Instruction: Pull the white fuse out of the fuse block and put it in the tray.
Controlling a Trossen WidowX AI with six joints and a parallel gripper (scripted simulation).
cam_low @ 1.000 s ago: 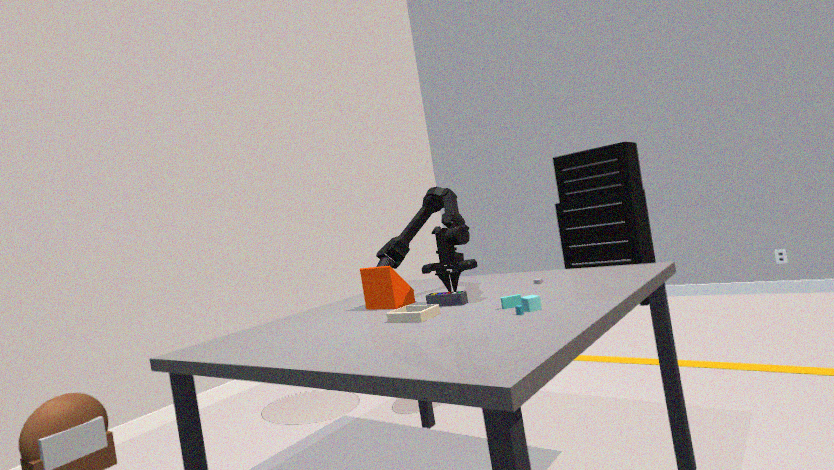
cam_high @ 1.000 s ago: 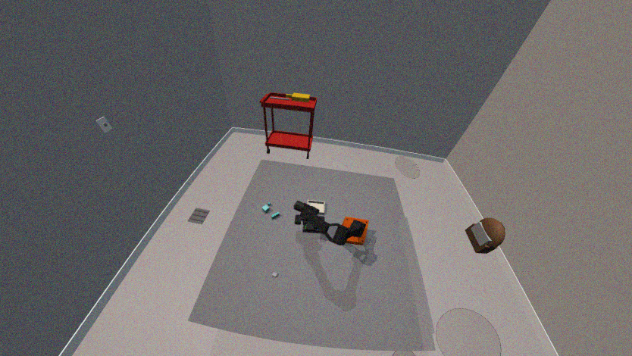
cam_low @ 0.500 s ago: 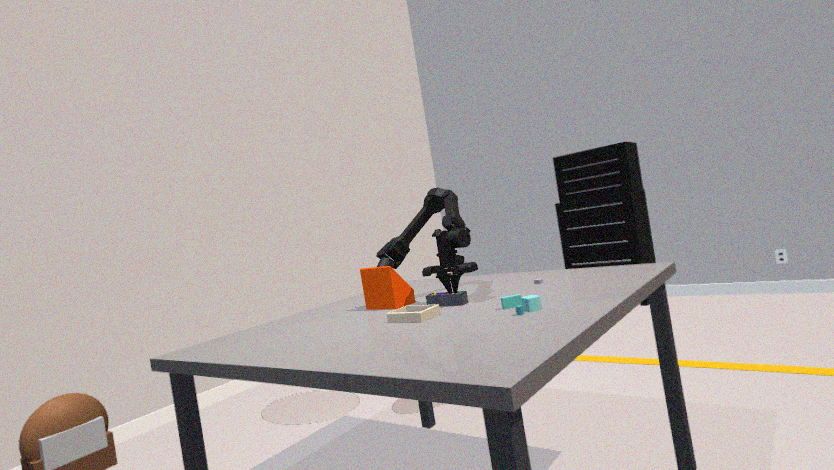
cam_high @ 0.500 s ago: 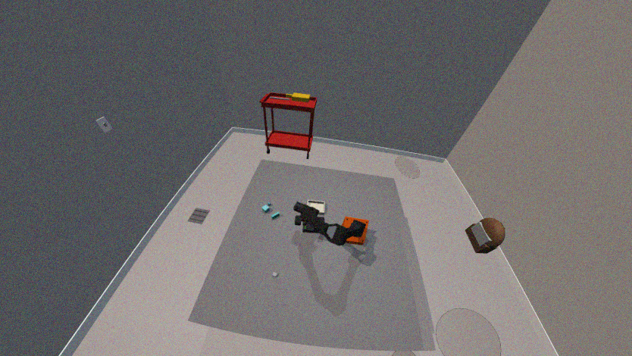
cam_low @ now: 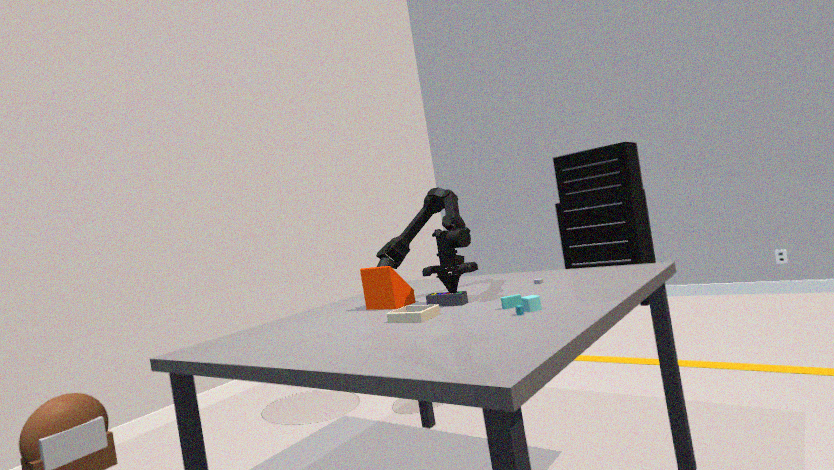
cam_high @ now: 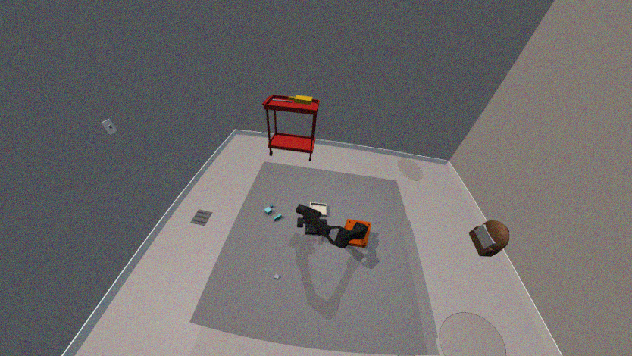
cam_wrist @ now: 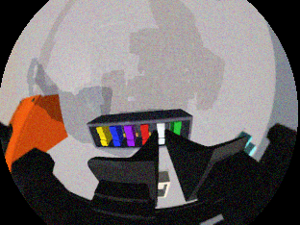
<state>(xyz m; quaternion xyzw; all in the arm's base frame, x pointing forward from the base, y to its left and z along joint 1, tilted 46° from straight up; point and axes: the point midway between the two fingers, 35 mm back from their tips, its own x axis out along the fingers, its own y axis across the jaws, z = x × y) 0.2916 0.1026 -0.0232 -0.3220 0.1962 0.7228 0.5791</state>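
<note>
Now: gripper tip 19 cm to the left of the shallow beige tray and 3 cm above it. The rest, counted from my gripper tip: white fuse (1 cm below).
</note>
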